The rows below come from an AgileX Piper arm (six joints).
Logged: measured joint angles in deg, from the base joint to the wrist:
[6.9 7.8 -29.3 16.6 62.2 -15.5]
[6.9 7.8 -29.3 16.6 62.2 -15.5]
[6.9 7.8 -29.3 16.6 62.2 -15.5]
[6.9 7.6 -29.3 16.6 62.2 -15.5]
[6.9 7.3 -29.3 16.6 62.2 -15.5]
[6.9 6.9 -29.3 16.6 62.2 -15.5]
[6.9 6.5 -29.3 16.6 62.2 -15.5]
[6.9 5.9 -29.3 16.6 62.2 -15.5]
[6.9 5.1 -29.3 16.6 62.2 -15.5]
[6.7 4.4 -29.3 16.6 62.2 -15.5]
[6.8 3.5 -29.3 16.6 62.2 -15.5]
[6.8 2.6 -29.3 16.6 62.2 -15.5]
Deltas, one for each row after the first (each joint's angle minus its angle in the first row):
[0.0 0.0 0.0 0.0 0.0 0.0]
[0.0 0.0 0.0 0.0 0.0 0.0]
[0.0 -0.2 0.0 0.0 0.0 0.0]
[0.0 -0.5 0.0 0.0 0.0 0.0]
[0.0 -0.9 0.0 0.0 0.0 0.0]
[0.0 -1.3 0.0 0.0 0.0 0.0]
[0.0 -1.9 0.0 0.0 0.0 0.0]
[0.0 -2.7 0.0 0.0 0.0 0.0]
[-0.2 -3.4 0.0 0.0 0.0 0.0]
[-0.1 -4.3 0.0 0.0 0.0 0.0]
[-0.1 -5.2 0.0 0.0 0.0 0.0]

